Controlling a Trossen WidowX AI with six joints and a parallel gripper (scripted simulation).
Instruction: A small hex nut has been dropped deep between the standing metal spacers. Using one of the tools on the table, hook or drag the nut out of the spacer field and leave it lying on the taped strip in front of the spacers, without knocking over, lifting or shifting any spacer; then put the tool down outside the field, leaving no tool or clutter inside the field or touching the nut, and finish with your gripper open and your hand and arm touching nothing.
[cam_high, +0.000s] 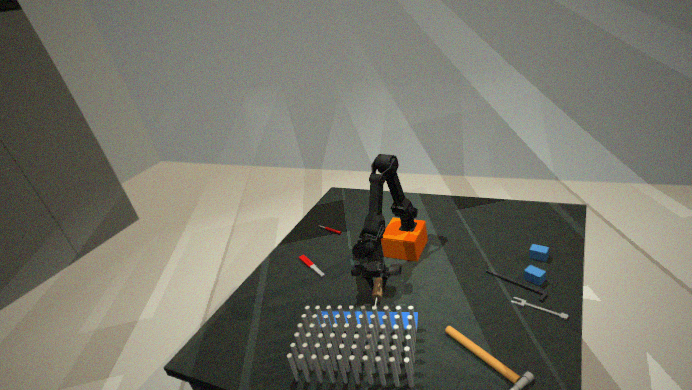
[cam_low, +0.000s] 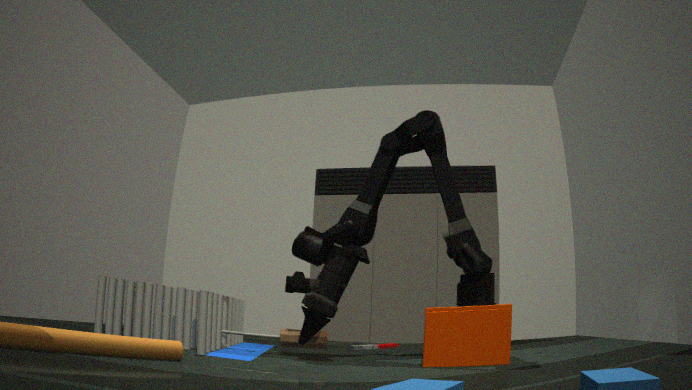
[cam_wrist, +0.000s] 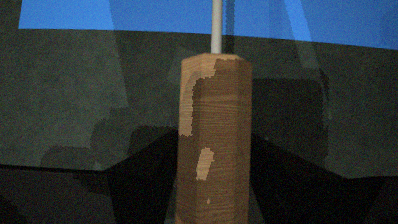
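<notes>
Now: gripper tip 120 mm short of the blue taped strip, 10 mm to the left of it and 30 mm above it. Also, from my gripper tip: fork tool 80 mm behind, 550 mm to the left, 20 mm below.
</notes>
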